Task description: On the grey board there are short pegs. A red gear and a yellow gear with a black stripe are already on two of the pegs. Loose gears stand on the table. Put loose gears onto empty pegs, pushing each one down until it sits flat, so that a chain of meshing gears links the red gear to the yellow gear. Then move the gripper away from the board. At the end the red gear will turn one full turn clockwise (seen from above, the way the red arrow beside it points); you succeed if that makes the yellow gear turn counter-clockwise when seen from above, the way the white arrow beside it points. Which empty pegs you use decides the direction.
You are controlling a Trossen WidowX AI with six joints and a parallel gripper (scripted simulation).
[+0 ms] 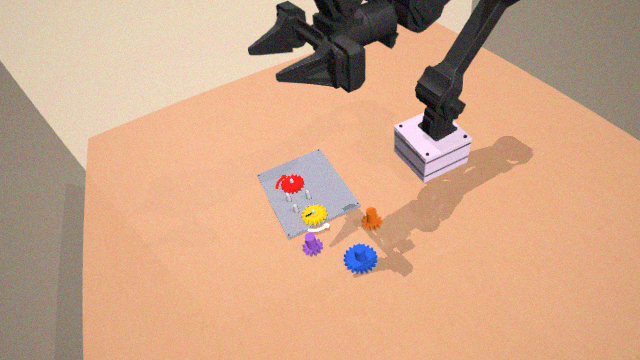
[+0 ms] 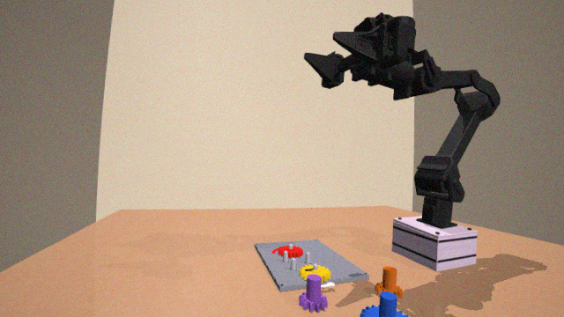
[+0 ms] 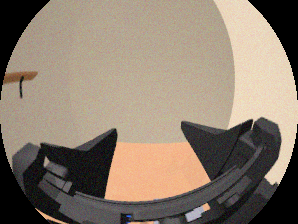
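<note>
Now: the purple gear 380 mm below my gripper tip, 30 mm to the left of it and 10 mm ahead of it. The rest, counted from my gripper tip: yellow gear 380 mm below, 30 mm to the right, 30 mm behind; blue gear 380 mm below, 100 mm to the left, 50 mm behind; white arrow 380 mm below, 20 mm behind.
</note>
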